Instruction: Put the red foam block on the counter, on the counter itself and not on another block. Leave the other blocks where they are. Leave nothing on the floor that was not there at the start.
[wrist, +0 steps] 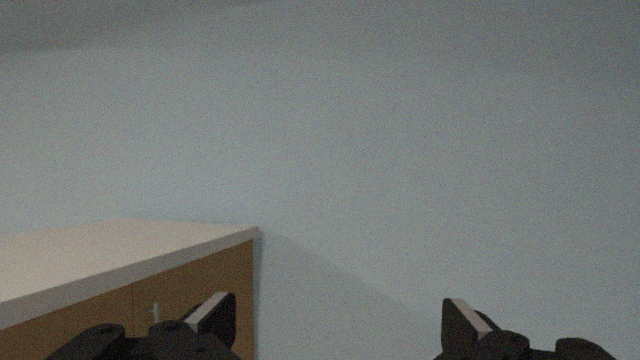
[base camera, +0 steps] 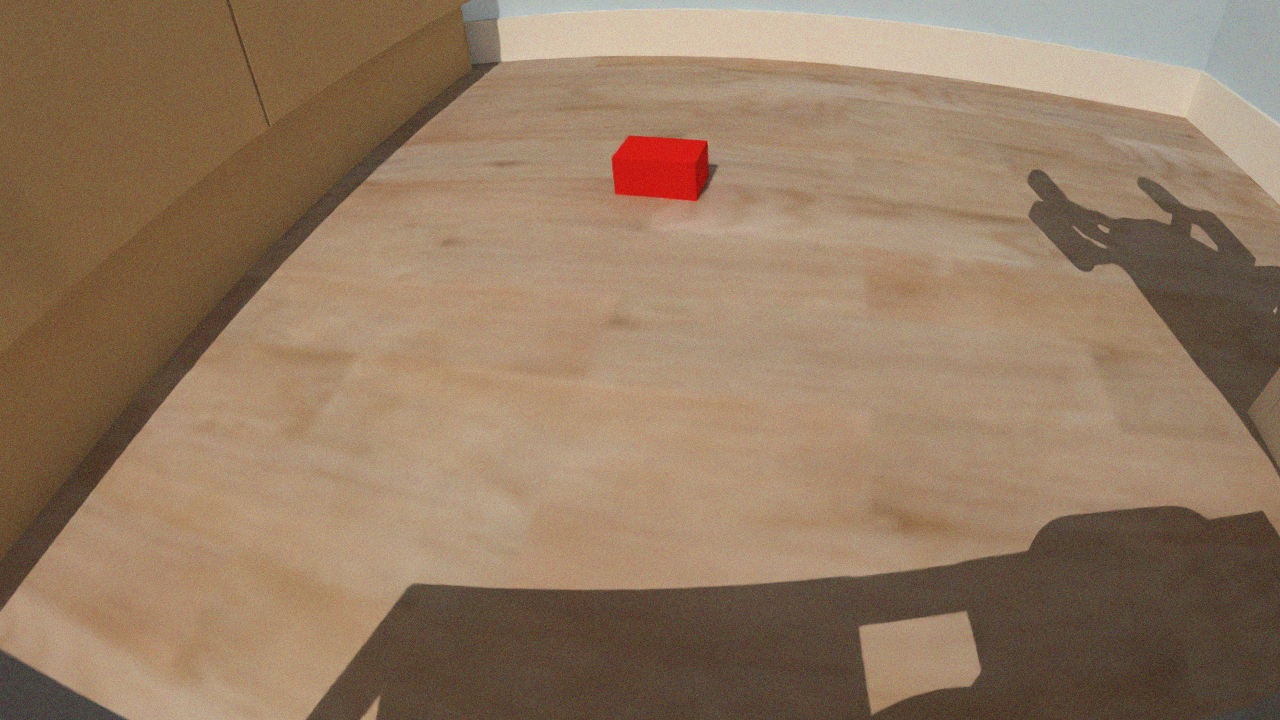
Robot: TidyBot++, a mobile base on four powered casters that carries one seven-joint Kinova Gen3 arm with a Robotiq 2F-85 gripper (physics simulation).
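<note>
The red foam block [base camera: 659, 168] lies on the wooden floor in the base camera view, above the middle and a little apart from the cabinet on the left. The counter [wrist: 130, 245] shows at the lower left of the wrist view, with a pale top over brown doors. My gripper [wrist: 337, 319] is open, its two fingers wide apart at the bottom of the wrist view with wall showing between them. The red block does not show in the wrist view. No other blocks show on the visible part of the counter top.
The brown cabinet front [base camera: 134, 143] runs along the left of the base camera view. A pale baseboard [base camera: 805, 46] and blue wall close off the far side. A pale wooden edge [base camera: 1266, 416] shows at the right. Shadows of the arm and base lie on the floor.
</note>
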